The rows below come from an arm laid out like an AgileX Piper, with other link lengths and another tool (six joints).
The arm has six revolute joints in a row. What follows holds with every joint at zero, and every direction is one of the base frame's. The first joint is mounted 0.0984 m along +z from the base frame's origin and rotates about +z. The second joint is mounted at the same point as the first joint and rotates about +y. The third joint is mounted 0.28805 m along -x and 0.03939 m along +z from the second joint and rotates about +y. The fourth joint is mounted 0.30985 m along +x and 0.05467 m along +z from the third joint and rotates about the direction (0.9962, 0, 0.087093). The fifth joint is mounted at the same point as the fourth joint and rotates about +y. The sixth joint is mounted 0.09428 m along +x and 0.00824 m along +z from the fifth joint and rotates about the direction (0.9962, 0, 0.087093). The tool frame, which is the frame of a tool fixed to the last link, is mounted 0.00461 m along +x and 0.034 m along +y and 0.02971 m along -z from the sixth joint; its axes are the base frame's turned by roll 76.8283, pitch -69.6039 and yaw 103.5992 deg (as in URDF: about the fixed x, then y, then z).
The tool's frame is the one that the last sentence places.
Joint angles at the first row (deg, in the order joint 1, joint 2, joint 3, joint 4, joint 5, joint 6):
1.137, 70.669, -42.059, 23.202, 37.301, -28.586
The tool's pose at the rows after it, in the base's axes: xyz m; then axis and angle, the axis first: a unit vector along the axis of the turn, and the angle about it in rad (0 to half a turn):
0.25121 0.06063 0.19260 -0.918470 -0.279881 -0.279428 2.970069
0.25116 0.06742 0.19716 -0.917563 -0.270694 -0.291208 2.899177
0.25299 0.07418 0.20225 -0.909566 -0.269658 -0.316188 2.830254
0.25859 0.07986 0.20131 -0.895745 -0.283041 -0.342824 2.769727
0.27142 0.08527 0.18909 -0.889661 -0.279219 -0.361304 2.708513
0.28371 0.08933 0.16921 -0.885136 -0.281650 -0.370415 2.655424
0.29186 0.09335 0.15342 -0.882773 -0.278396 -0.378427 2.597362
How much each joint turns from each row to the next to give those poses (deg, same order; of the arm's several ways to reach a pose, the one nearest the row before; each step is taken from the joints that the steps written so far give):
0.000, 0.001, 0.000, 3.322, 2.133, -0.607
0.001, 0.000, 0.000, 5.994, 0.808, -2.599
0.000, 0.118, 0.001, 7.651, 0.001, -5.128
-0.001, 1.602, -0.117, 8.861, -0.273, -8.505
0.001, 4.162, -0.090, 9.997, -1.088, -8.739
0.000, 5.287, -0.050, 9.540, -0.083, -9.827
0.000, 4.325, -0.016, 8.093, 1.272, -7.567

